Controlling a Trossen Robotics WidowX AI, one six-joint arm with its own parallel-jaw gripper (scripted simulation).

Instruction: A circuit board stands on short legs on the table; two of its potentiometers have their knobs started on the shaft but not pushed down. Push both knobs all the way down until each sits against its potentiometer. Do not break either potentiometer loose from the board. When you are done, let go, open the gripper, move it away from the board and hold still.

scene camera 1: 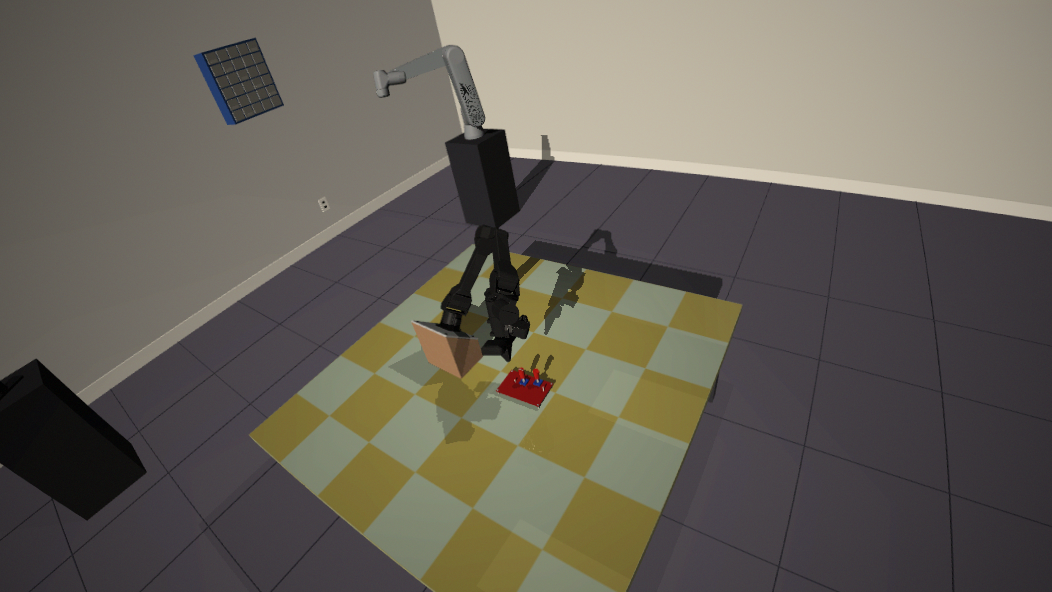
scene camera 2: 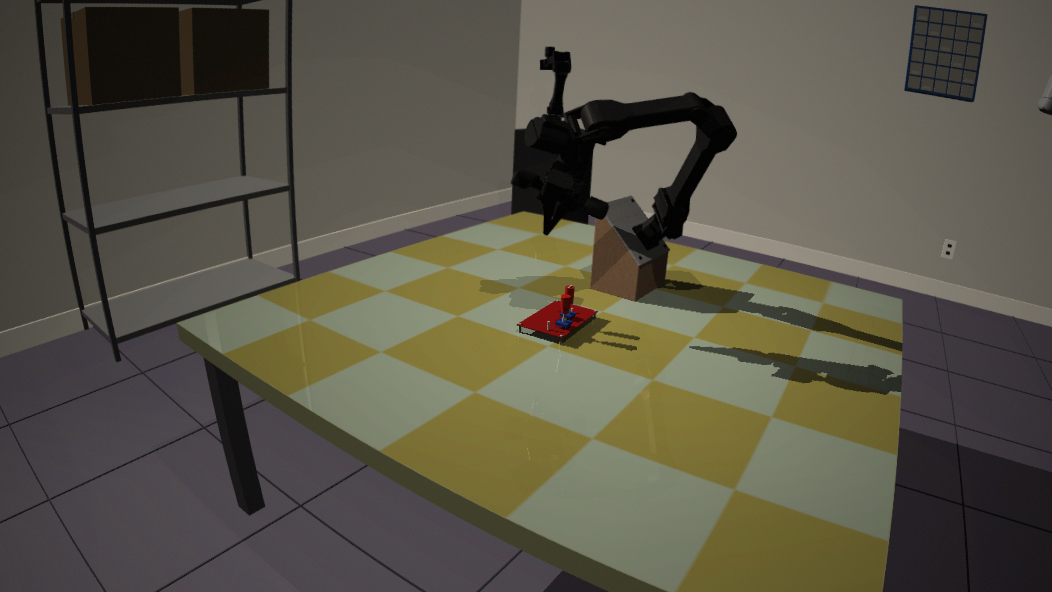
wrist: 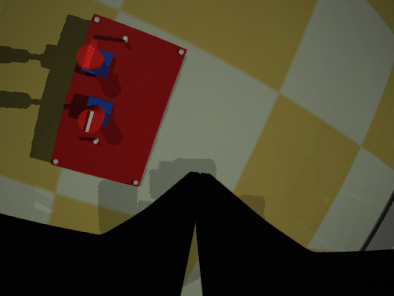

Path:
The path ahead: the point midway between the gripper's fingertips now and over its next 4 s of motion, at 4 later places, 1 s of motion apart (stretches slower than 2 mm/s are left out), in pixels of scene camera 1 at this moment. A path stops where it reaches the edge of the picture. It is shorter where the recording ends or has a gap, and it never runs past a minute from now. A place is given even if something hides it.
My gripper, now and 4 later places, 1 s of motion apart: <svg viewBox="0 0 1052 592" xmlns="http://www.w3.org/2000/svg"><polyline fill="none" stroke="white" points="508,361 520,366 520,369 521,370 521,372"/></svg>

